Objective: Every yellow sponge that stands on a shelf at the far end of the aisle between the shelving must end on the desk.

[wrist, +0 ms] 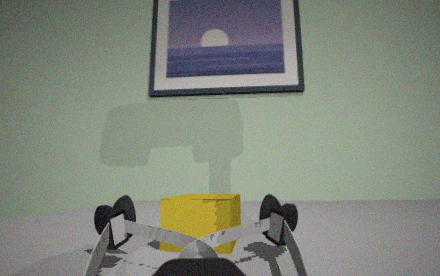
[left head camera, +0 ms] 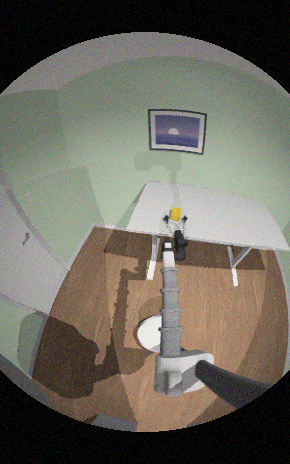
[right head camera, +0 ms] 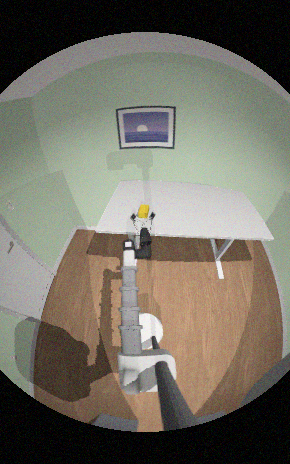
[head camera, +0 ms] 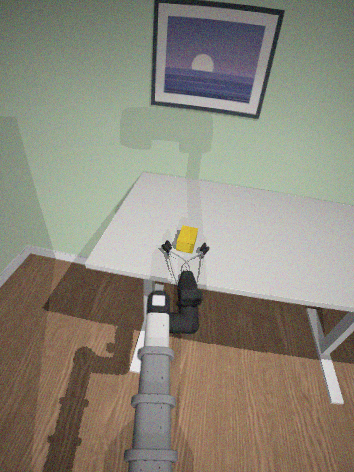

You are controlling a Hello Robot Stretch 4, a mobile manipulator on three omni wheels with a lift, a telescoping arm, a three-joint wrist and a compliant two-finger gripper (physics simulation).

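Seen in the pictures: gripper, fingertip midpoint: [wrist: 198, 212] [left head camera: 175, 215] [right head camera: 142, 212] [head camera: 185, 242]; robot's base, link origin: [left head camera: 157, 332] [right head camera: 142, 329].
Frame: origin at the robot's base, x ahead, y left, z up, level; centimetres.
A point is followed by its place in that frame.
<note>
A yellow sponge [head camera: 187, 239] @(z 96.7, x 77.8, y -9.3 cm) [left head camera: 176, 214] @(z 96.7, x 76.8, y -9.6 cm) [right head camera: 144, 211] @(z 96.7, x 77.1, y -10.2 cm) [wrist: 200, 222] @(z 94.7, x 75.8, y -9.0 cm) rests on the white desk [head camera: 280, 240] @(z 92.2, x 86.1, y -49.6 cm) [left head camera: 230, 215] @(z 92.2, x 83.7, y -61.0 cm) [right head camera: 200, 207] @(z 92.2, x 84.5, y -57.2 cm) [wrist: 380, 240] @(z 92.2, x 78.0, y -26.8 cm), near its left part and towards the front edge. My gripper [head camera: 185, 248] @(z 95.4, x 77.4, y -8.8 cm) [left head camera: 175, 219] @(z 95.4, x 77.4, y -8.8 cm) [right head camera: 143, 216] @(z 95.4, x 77.4, y -8.8 cm) [wrist: 198, 212] @(z 95.4, x 77.4, y -8.8 cm) is open just above the desk top, its fingertips to the left and right of the sponge with a gap on each side. The sponge lies between and a little beyond the fingertips. Shelving and other sponges do not show in these views.
A green wall with a framed picture [head camera: 210, 60] @(z 151.1, x 140.4, y -16.9 cm) [left head camera: 177, 131] @(z 149.5, x 140.3, y -17.9 cm) [right head camera: 146, 127] @(z 149.9, x 140.2, y -18.2 cm) [wrist: 225, 55] @(z 142.6, x 140.3, y -17.6 cm) stands behind the desk. A door [left head camera: 22, 250] @(z 82.4, x 46.5, y 139.5 cm) [right head camera: 20, 255] @(z 69.4, x 59.6, y 137.1 cm) is at the left. White desk legs [head camera: 330, 377] [left head camera: 234, 275] [right head camera: 219, 267] stand on the wooden floor.
</note>
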